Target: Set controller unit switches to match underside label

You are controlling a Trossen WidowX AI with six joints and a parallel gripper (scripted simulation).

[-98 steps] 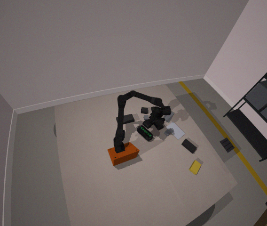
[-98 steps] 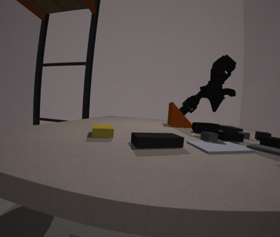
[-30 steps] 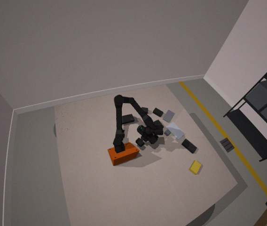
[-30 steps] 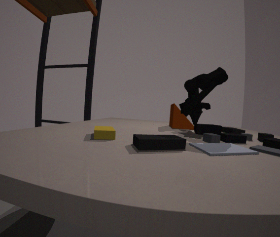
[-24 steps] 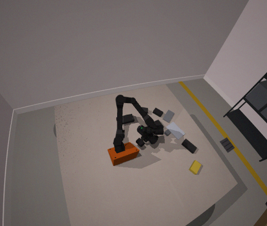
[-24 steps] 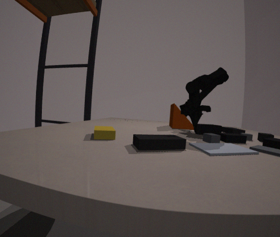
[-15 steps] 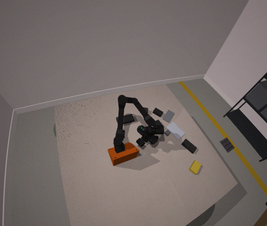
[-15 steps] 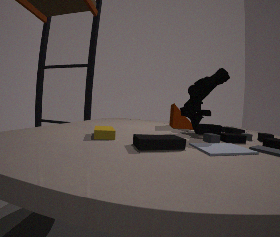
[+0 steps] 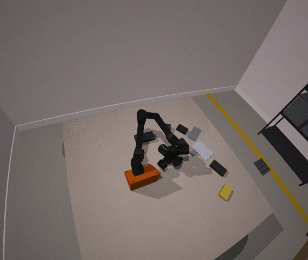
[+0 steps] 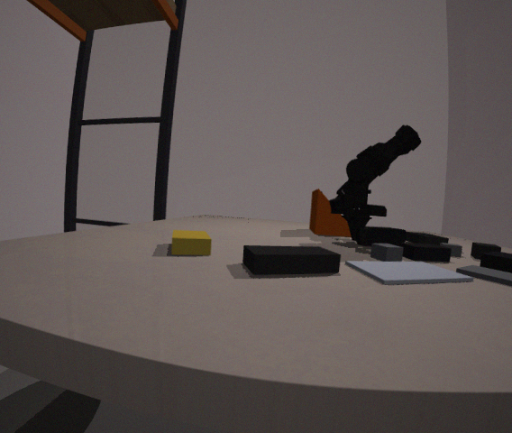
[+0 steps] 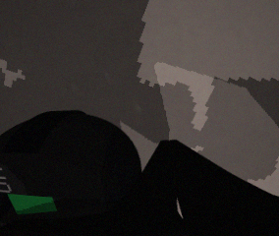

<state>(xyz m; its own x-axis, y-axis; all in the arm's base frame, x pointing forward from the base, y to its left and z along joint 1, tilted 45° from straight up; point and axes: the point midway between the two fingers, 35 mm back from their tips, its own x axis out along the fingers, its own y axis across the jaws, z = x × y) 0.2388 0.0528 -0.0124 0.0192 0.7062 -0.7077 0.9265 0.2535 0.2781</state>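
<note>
The small black block is 19 cm ahead of my gripper tip, 11 cm to the left of it and 1 cm above it. Round my gripper tip: small grey block: 23 cm ahead, 1 cm above; then grey plate: 36 cm ahead, 17 cm to the left; then pale flat sheet: 33 cm ahead.
</note>
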